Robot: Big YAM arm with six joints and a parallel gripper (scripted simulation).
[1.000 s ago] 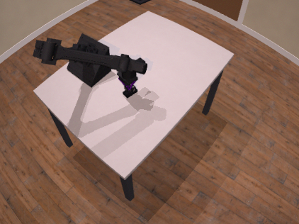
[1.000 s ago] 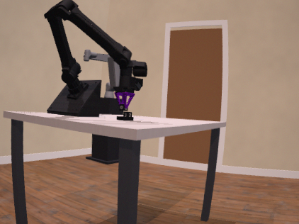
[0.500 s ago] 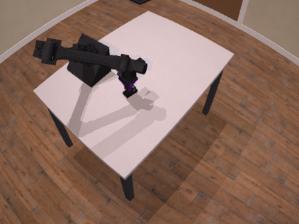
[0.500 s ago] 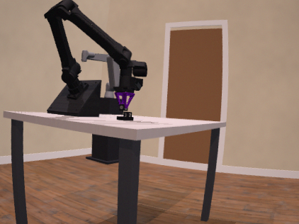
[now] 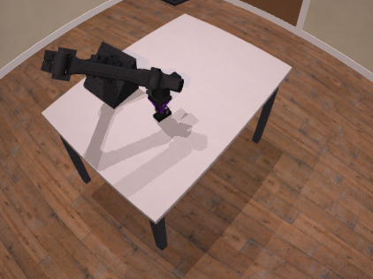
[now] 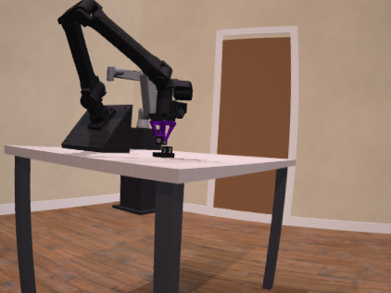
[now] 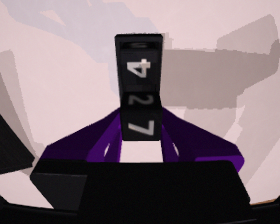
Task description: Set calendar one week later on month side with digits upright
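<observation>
My hand is right at the black date cube. Also, from my hand: black tray: 6 cm below, 2 cm to the left.
</observation>
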